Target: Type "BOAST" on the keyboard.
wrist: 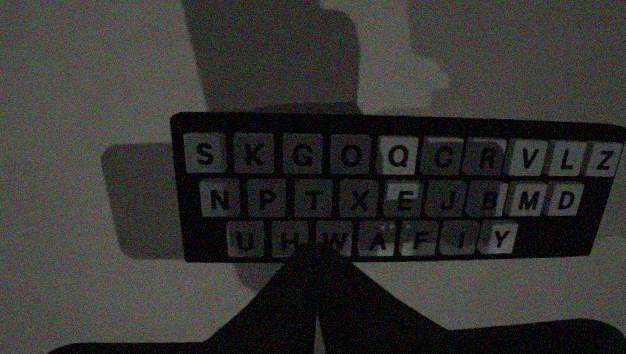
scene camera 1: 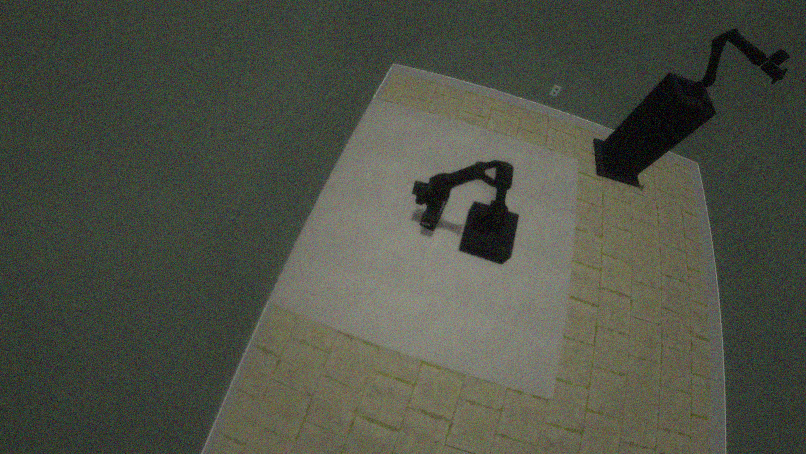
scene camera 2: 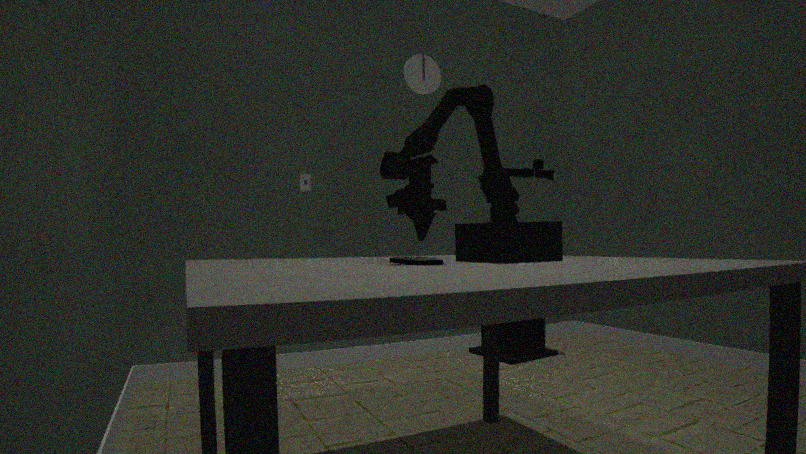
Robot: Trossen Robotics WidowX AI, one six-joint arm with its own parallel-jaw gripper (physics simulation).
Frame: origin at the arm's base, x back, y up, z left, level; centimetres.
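Seen in the pictures: gripper, fingertip midpoint: (wrist: 314, 255) (scene camera 1: 433, 212) (scene camera 2: 421, 240); arm's base at its link origin: (scene camera 1: 495, 222) (scene camera 2: 502, 222).
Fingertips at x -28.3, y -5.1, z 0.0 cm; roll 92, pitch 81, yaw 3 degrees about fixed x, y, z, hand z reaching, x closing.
Offsets run from my fingertips to a thing's top centre. Level surfaces: height alone.
A black keyboard @[dx +0.9, dy -4.5, dz -4.8 cm] (scene camera 2: 416, 261) (wrist: 555, 246) with grey letter keys lies flat on the table. In the wrist view the top row holds the S key @[dx -3.0, dy -4.5, dz +3.9 cm] (wrist: 204, 153) at the left and the O key @[dx -1.8, dy -4.5, dz -2.2 cm] (wrist: 350, 155). The T key @[dx -0.1, dy -4.5, dz -0.2 cm] (wrist: 313, 199) and the B key @[dx +1.6, dy -4.5, dz -8.4 cm] (wrist: 485, 200) are in the middle row, and the A key @[dx +2.6, dy -4.5, dz -2.9 cm] (wrist: 377, 240) is in the bottom row. My gripper (scene camera 2: 421, 239) (wrist: 314, 255) is shut and empty. It hangs above the keyboard, apart from it. In the wrist view its tips cover parts of the H and W keys.
The white table @[dy -6.1 cm] (scene camera 1: 428, 304) (scene camera 2: 315, 280) carries the arm's dark box-shaped base (scene camera 1: 489, 234) (scene camera 2: 508, 242) beside the keyboard. A second dark arm (scene camera 1: 715, 56) (scene camera 2: 520, 172) stands on a tall pedestal (scene camera 1: 657, 126) beyond the table. A round clock (scene camera 2: 414, 73) hangs on the wall.
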